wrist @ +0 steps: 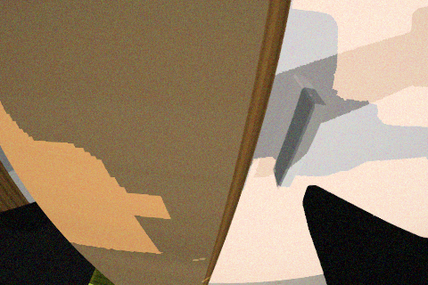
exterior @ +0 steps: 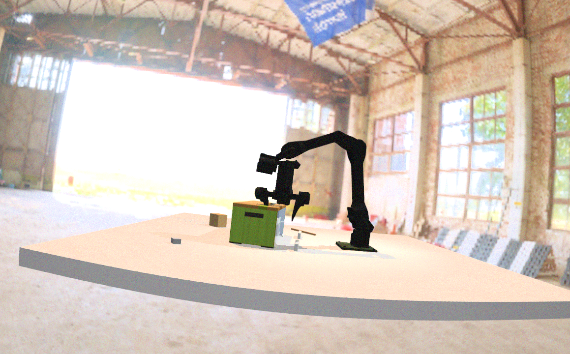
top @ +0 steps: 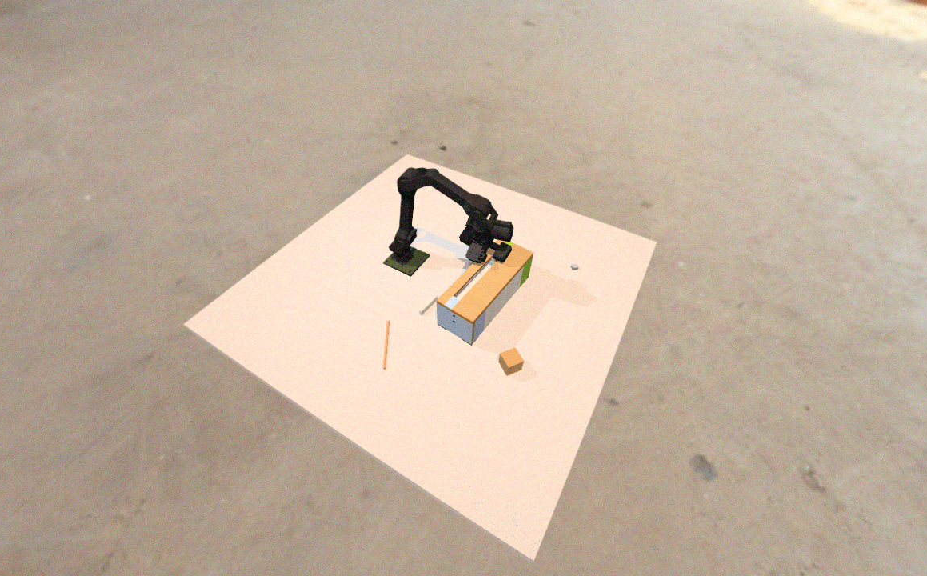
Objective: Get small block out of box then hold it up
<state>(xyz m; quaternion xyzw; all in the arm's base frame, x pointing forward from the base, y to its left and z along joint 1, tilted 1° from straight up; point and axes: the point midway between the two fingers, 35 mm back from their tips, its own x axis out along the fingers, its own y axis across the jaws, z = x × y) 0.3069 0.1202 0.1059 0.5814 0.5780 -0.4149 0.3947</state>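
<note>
The orange-brown block lies 30 mm ahead of my gripper tip, 20 mm to the left of it and 20 mm below it. From my gripper tip the other things lie so: grey piece: 270 mm ahead, 220 mm to the left, 80 mm below; long box: 120 mm to the right, 30 mm ahead, 20 mm below; thin orange stick: 470 mm to the right, 90 mm behind, 80 mm below.
</note>
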